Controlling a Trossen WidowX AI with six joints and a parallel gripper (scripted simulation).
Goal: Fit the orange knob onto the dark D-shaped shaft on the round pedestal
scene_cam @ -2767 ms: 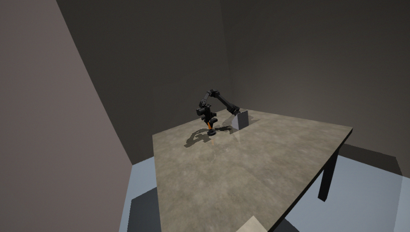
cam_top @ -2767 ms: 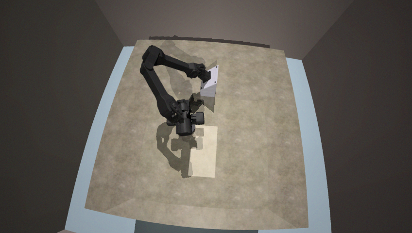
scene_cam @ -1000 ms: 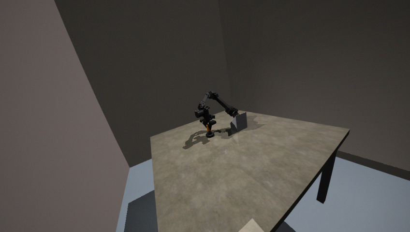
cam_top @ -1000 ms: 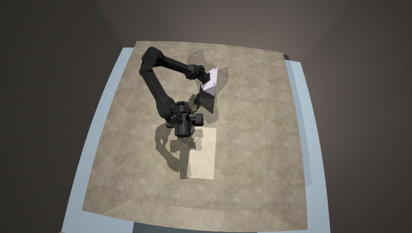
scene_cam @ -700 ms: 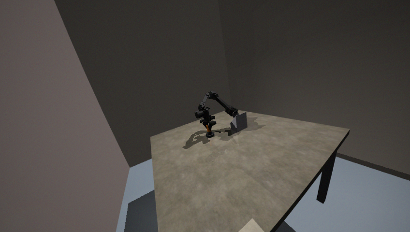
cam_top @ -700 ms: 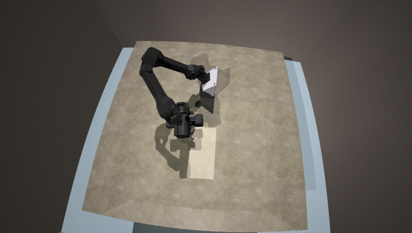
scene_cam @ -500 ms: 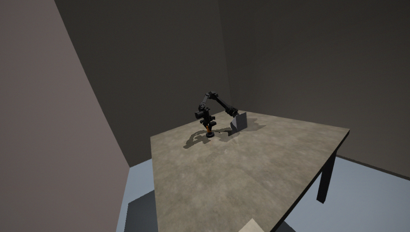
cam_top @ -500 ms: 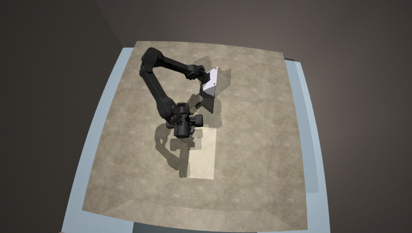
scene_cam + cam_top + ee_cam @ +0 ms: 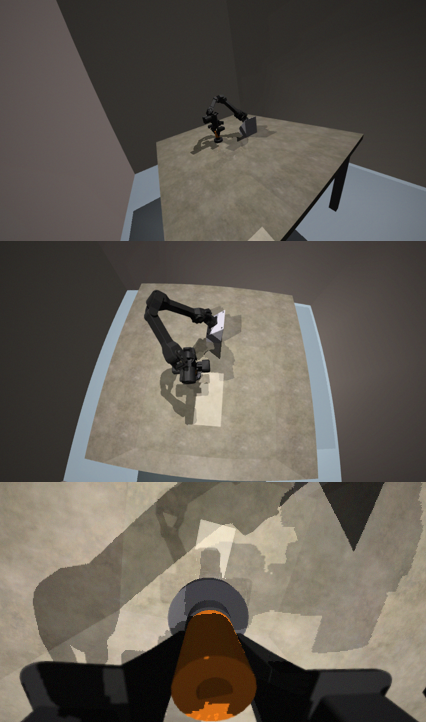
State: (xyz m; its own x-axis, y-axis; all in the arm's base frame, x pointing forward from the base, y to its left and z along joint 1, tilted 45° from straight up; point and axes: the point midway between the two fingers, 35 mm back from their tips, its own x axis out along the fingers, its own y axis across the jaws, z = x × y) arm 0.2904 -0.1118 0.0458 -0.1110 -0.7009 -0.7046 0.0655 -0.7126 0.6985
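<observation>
Now: the orange knob 2 cm above my gripper tip. The rest, counted from my gripper tip: pedestal 2 cm below.
</observation>
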